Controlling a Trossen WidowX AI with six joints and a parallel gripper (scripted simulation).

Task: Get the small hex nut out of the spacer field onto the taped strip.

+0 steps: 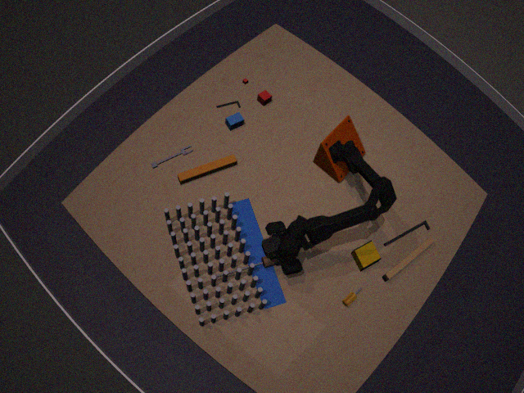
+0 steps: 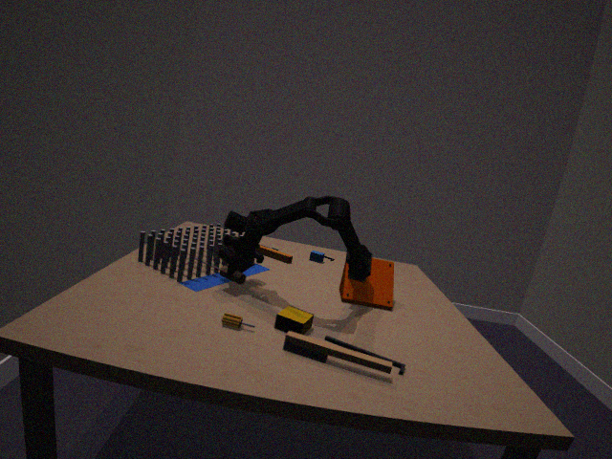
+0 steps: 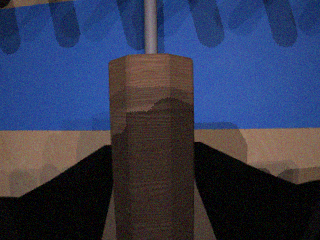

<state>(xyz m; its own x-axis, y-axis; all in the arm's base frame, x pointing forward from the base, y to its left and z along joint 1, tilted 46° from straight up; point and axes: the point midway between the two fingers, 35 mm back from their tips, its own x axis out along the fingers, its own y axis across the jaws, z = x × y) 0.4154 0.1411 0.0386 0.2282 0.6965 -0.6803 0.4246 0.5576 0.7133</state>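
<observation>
The blue taped strip lies 20 mm ahead of my gripper tip, 60 mm to the right of it and 20 mm below it. Also, from my gripper tip: yellow screwdriver 100 mm behind, 290 mm to the left, 10 mm below; yellow block 250 mm behind, 220 mm to the left; metal pick tool 90 mm ahead, 40 mm to the right.
</observation>
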